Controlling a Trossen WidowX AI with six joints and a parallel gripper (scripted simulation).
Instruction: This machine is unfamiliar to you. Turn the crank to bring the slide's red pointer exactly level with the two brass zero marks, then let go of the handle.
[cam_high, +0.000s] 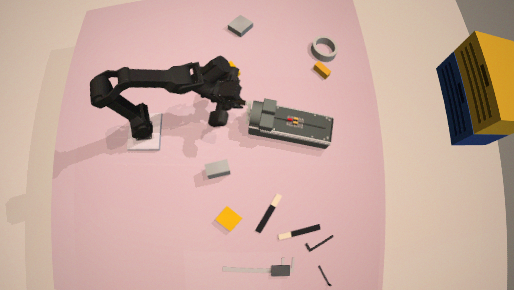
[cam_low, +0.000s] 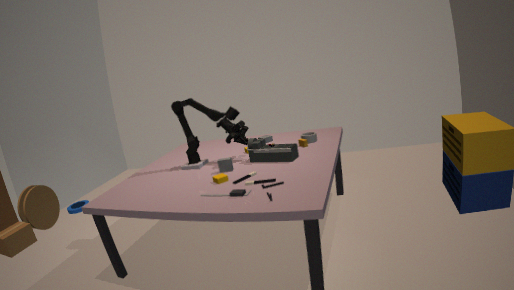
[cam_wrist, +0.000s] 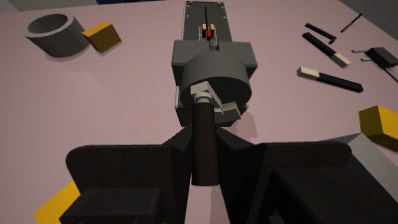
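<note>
Right now my gripper tip is 14 cm short of the red pointer, 5 cm to the left of it and 1 cm above it. From my gripper tip the other things lie so: orange block (29 cm ahead, 15 cm to the left, 7 cm below); dark crank handle (3 cm above, 2 cm behind).
</note>
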